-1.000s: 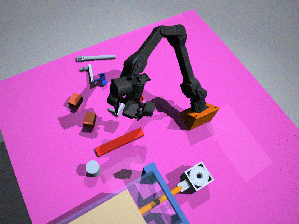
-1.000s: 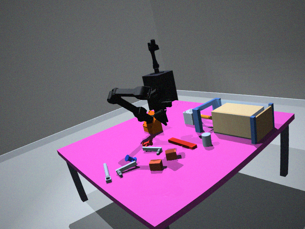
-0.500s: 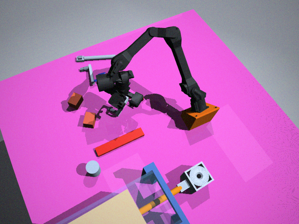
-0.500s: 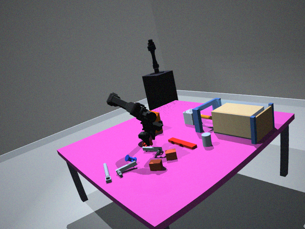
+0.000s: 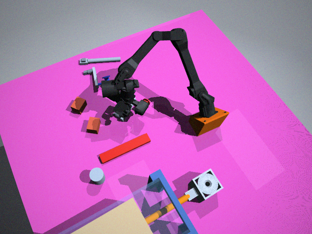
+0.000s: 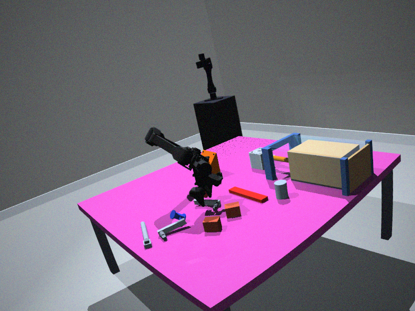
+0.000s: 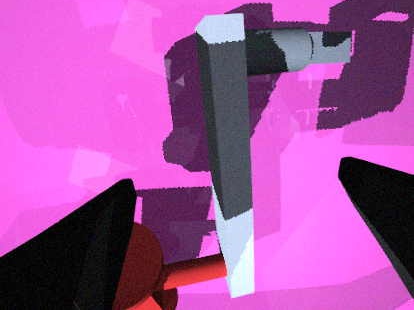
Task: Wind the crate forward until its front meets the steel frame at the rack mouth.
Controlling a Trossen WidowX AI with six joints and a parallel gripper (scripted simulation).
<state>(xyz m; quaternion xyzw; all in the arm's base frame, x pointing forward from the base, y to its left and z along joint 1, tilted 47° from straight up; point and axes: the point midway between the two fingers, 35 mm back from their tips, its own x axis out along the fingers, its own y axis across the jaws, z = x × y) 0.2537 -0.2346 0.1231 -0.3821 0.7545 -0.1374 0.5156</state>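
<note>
Right now my gripper tip is 20 mm past the winch handle. Round my gripper tip: red knob: 60 mm behind, 10 mm to the left, 10 mm above; then red bar: 150 mm to the left, 110 mm ahead, 10 mm below; then grey winch: 480 mm to the left, 80 mm behind, 10 mm above.
</note>
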